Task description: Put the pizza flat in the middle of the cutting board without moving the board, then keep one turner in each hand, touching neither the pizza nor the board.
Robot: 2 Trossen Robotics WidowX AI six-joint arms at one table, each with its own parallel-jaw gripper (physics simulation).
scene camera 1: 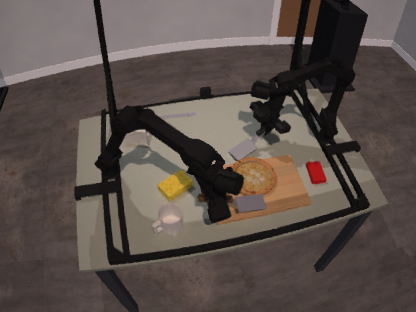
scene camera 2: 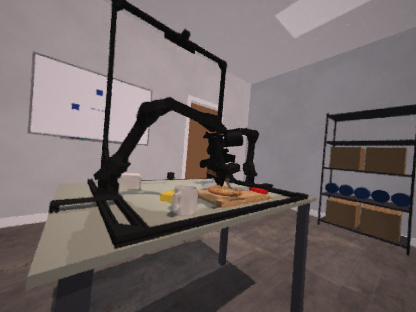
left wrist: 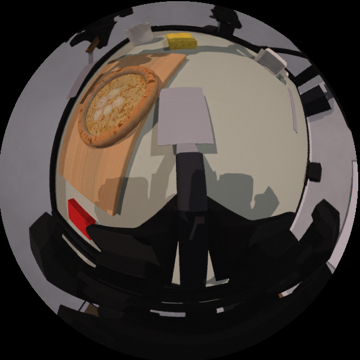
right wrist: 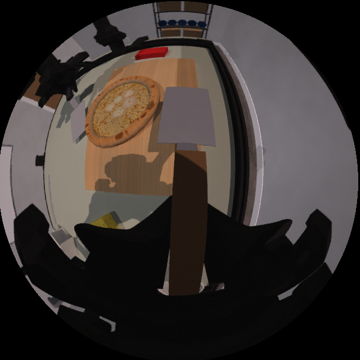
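Note:
The pizza (scene camera 1: 254, 176) (scene camera 2: 224, 191) (left wrist: 120, 106) (right wrist: 123, 111) lies flat on the wooden cutting board (scene camera 1: 295, 187) (left wrist: 102, 172) (right wrist: 127, 180), off centre, its rim at the board's back edge in scene camera 1. My left gripper (scene camera 1: 266, 131) (left wrist: 189, 197) is shut on the black-handled turner, behind the board; its pale blade (scene camera 1: 243, 149) (left wrist: 185, 117) is over the table, beside the board. My right gripper (scene camera 1: 220, 199) (right wrist: 183, 200) is shut on the brown-handled turner; its grey blade (scene camera 1: 250, 203) (right wrist: 187, 117) is above the board's front part, beside the pizza, its shadow apart from it.
A yellow sponge (scene camera 1: 175, 185) (left wrist: 181, 41) and a white mug (scene camera 1: 170, 220) (scene camera 2: 185, 200) stand left of the board in scene camera 1. A red block (scene camera 1: 316, 172) (right wrist: 151, 53) lies right of it. A white container (scene camera 2: 131, 182) (left wrist: 271, 61) and a thin strip (scene camera 1: 177, 115) are farther back.

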